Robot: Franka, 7 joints.
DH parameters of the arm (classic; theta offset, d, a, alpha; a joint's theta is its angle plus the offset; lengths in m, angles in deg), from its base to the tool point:
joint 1: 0 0.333 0 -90
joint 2: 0 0 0 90
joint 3: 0 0.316 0.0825 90
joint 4: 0 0 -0.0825 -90
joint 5: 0 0.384 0 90
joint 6: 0 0 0.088 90
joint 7: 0 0.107 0 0
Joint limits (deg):
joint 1: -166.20..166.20
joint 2: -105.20..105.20
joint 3: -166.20..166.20
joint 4: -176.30..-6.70
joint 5: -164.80..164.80
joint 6: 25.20..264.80
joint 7: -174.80..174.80
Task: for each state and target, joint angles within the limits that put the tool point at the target. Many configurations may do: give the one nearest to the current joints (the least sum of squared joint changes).
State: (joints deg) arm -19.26 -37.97 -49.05 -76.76 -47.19 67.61 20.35
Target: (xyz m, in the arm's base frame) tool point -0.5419 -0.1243 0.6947
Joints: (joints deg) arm -42.64 -56.23 -61.82 -68.43 -50.69 60.65 20.35
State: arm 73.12 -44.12 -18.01 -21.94 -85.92 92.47 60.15
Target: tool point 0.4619 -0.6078 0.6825
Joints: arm 114.57 -74.27 -32.02 -23.04 -90.66 109.94 60.15
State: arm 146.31 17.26 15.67 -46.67 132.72 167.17 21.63
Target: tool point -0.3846 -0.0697 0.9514
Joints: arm 159.64 -14.37 30.01 -65.65 139.52 188.97 21.63
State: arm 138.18 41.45 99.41 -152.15 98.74 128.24 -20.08
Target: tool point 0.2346 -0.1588 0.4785
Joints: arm 166.20 59.97 143.38 -168.81 94.61 107.36 -20.08
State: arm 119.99 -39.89 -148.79 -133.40 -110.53 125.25 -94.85
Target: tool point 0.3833 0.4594 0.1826
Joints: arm 166.20 -64.73 -113.11 -115.40 -112.37 132.83 -94.85
